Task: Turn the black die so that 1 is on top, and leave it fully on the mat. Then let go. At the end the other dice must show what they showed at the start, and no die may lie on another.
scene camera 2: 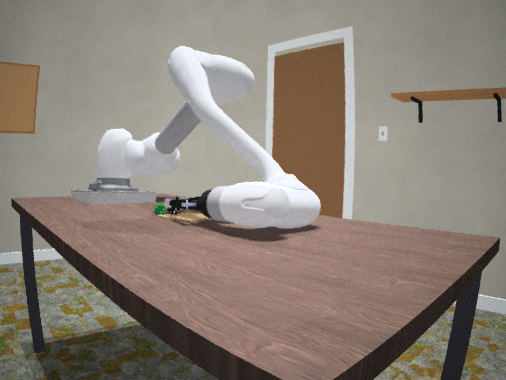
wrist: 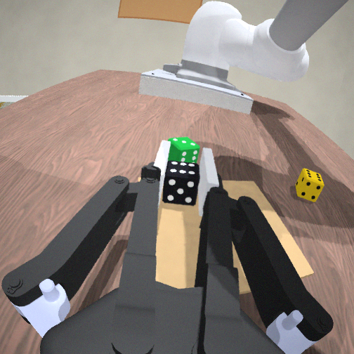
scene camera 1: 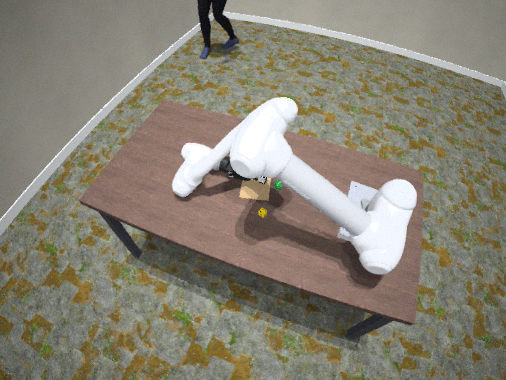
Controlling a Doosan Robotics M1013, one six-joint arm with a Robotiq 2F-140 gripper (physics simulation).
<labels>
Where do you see a tan mat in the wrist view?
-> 177, 242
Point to a black die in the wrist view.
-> At 181, 179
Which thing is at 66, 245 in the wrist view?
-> My gripper.
</labels>
